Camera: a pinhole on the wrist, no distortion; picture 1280 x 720 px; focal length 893.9 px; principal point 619.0 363.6 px. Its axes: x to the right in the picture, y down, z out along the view. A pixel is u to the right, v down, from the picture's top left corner.
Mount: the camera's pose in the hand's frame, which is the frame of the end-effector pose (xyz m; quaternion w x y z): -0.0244 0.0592 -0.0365 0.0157 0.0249 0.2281 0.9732
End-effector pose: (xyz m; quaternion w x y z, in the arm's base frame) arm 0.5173 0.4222 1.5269 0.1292 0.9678 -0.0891 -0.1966
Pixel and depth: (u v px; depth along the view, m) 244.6 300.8 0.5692
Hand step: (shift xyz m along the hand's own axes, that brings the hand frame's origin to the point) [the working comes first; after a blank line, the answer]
In the camera's frame: -0.2384 -0.0400 0.5692

0.2460 0.3373 0.4451
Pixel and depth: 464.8 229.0 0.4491
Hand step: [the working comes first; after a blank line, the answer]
In the camera's frame: -0.0775 -0.0676 0.4491

0.0792 0.3155 0.3320
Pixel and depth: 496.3 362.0 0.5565
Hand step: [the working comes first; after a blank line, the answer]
In the camera's frame: -0.0764 -0.0010 0.5565

0.0828 0.3035 0.4578
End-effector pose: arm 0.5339 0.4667 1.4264 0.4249 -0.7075 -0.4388 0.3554
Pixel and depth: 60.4 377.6 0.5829
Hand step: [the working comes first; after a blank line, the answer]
In the camera's frame: -0.3643 0.0091 0.5829

0.3715 0.2941 0.4740
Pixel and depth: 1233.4 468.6 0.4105
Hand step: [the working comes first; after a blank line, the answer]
In the camera's frame: 0.2821 0.0482 0.4105

-0.2841 0.2098 0.3639
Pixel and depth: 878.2 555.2 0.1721
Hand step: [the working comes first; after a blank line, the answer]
In the camera's frame: 0.0499 0.0369 0.1721

-0.0654 0.1045 0.1359
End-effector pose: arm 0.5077 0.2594 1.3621 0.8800 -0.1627 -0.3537 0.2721
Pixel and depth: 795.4 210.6 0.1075
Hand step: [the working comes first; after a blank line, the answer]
In the camera's frame: 0.0212 -0.0184 0.1075

-0.0392 0.1242 0.0524
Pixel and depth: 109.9 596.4 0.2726
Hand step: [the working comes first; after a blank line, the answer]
In the camera's frame: -0.1553 0.0710 0.2726

0.1444 0.1099 0.2326
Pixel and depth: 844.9 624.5 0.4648
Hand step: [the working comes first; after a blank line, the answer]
In the camera's frame: 0.1175 0.1357 0.4648

-0.1184 0.1486 0.4445
